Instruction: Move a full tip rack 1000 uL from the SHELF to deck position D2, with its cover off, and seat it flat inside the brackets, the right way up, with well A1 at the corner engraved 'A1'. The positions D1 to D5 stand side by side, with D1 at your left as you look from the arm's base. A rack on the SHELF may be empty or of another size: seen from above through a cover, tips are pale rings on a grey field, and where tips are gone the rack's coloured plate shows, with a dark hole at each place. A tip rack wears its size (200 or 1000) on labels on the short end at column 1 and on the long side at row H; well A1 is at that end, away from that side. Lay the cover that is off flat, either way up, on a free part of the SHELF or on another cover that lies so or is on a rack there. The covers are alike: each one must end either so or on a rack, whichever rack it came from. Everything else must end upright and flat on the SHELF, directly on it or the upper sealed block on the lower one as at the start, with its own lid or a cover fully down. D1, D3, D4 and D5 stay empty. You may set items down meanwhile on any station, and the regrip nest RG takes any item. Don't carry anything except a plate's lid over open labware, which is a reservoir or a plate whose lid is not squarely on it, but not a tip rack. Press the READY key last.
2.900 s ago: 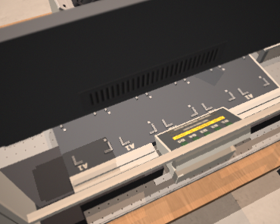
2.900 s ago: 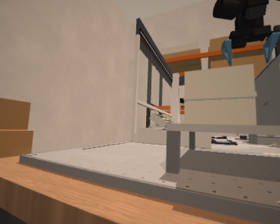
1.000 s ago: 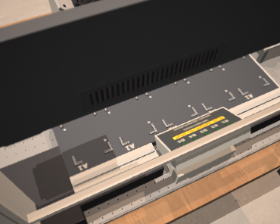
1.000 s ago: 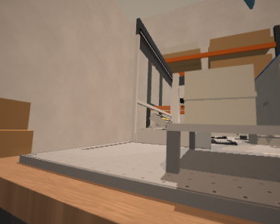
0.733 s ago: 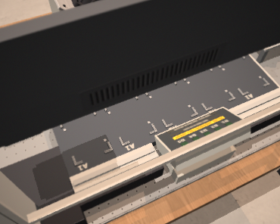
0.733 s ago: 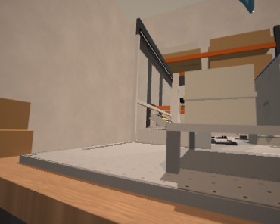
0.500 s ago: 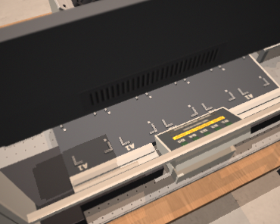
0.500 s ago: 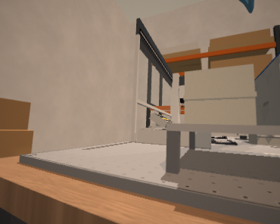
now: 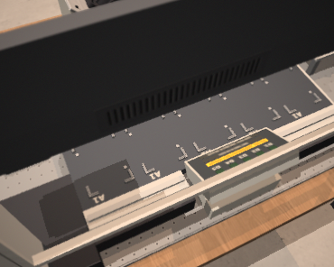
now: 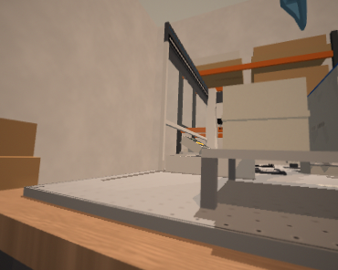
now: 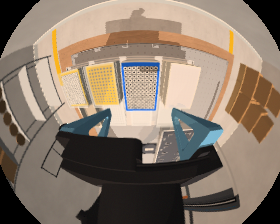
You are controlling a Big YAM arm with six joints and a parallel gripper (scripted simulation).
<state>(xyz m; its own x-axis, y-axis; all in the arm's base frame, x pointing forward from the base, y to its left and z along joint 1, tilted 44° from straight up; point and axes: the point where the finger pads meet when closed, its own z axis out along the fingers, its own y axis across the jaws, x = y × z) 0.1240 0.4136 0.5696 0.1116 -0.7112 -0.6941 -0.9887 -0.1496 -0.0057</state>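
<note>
Right now the blue tip rack is 1 cm to the right of my hand and 12 cm below it. From my hand the other things lie so: beige block 11 cm ahead, 1 cm to the left, 13 cm below; then clear rack cover 12 cm ahead, 12 cm to the right, 17 cm below; then shelf 5 cm behind, 7 cm to the right, 19 cm below.
</note>
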